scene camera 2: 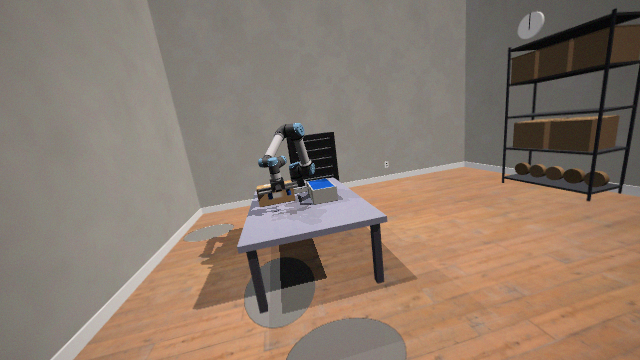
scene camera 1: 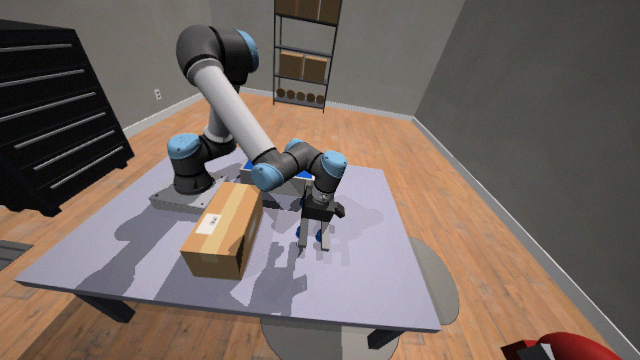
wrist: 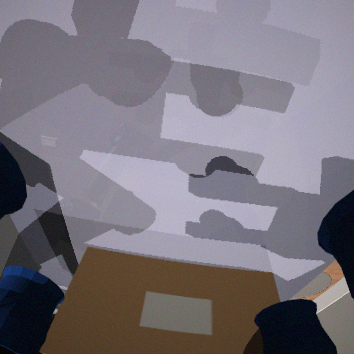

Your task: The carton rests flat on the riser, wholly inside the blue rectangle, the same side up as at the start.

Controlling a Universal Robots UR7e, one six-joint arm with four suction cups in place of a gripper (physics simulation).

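Where they show: hand, its tool point: (scene camera 2: 279, 194) (scene camera 1: 311, 219) (wrist: 166, 269); arm's base, origin of its link: (scene camera 1: 193, 183).
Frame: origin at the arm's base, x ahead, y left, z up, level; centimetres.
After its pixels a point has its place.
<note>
The brown carton (scene camera 1: 227, 240) @(x 29.7, y -33.4, z 10.1 cm) (scene camera 2: 262, 201) @(x 33.6, y -35.0, z -0.9 cm) (wrist: 110, 300) @(x 33.5, y -13.5, z 2.2 cm) rests on the table, its taped, labelled top facing up. A pale patch shows on its long side in the wrist view. My gripper (scene camera 1: 310, 235) (scene camera 2: 279, 194) @(x 55.0, y -19.8, z 7.9 cm) is low over the table beside that long side, with a gap between cups and carton in scene camera 1. Its suction is off and it holds nothing, so it is open. The grey riser (scene camera 1: 295, 187) @(x 46.5, y 6.1, z 0.4 cm) (scene camera 2: 325, 195) @(x 55.4, y 15.9, z 0.5 cm) stands on the table behind, with the blue rectangle (scene camera 1: 306, 175) @(x 51.2, y 9.1, z 6.5 cm) (scene camera 2: 320, 185) @(x 44.0, y 15.1, z 6.5 cm) on top. My arm partly hides both in scene camera 1.
The table (scene camera 1: 360, 285) @(x 75.3, y -36.3, z -5.5 cm) (scene camera 2: 345, 215) @(x 89.3, y 20.5, z -5.5 cm) carries my arm's base plate (scene camera 1: 175, 202) @(x -1.2, y -12.2, z -0.2 cm) near the carton's far end. Shadows of arm and gripper fall across the table. A black drawer cabinet (scene camera 1: 55, 110) (scene camera 2: 322, 150) and a shelf unit (scene camera 1: 305, 50) (scene camera 2: 508, 115) stand off the table.
</note>
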